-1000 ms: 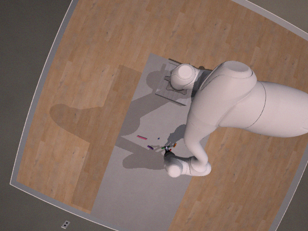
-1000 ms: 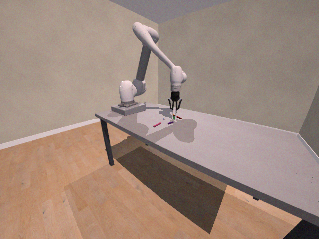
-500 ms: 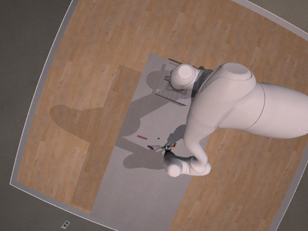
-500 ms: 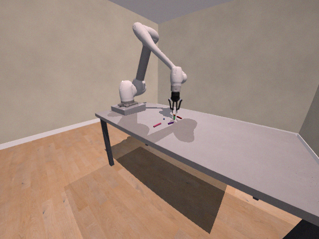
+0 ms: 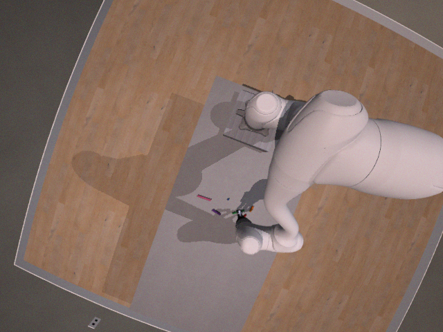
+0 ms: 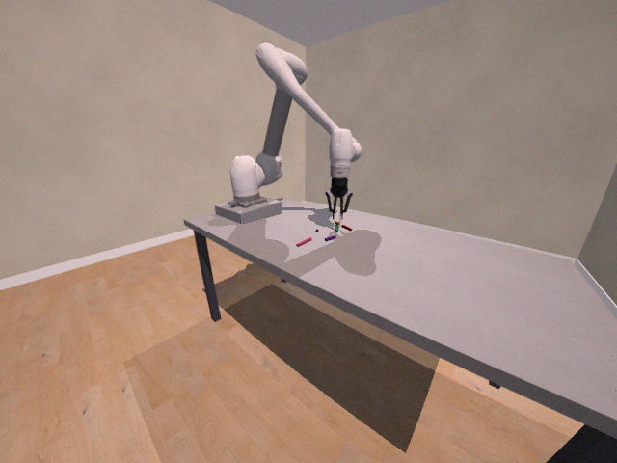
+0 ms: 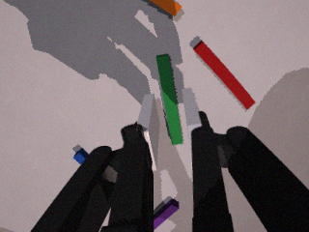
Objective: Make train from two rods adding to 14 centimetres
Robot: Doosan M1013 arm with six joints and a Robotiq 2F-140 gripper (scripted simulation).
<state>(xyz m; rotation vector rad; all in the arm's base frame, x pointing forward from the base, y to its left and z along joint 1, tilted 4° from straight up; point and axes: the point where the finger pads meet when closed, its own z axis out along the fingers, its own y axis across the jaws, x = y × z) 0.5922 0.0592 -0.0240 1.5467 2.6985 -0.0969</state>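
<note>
Now: hand 50 mm above the green rod. The rest, counted from my hand: orange rod (40 mm behind, 80 mm to the left, 50 mm below); then red rod (40 mm ahead, 40 mm to the left, 50 mm below); then small blue rod (60 mm behind, 90 mm to the right, 50 mm below).
</note>
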